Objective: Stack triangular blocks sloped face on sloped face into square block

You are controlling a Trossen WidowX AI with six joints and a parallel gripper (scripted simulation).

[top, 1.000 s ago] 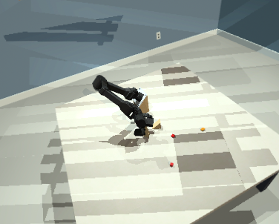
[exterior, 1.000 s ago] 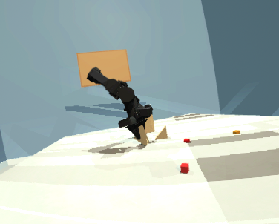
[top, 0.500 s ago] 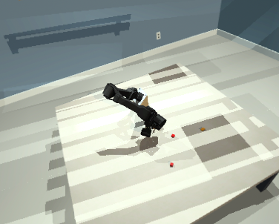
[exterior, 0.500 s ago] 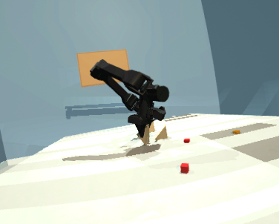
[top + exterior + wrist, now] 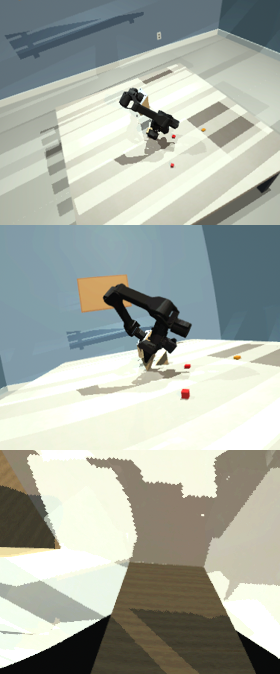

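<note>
Now: gripper tip 1 cm below the triangular block. From my gripper tip the other things lie so: orange piece (19 cm ahead, 31 cm to the left, 3 cm below).
</note>
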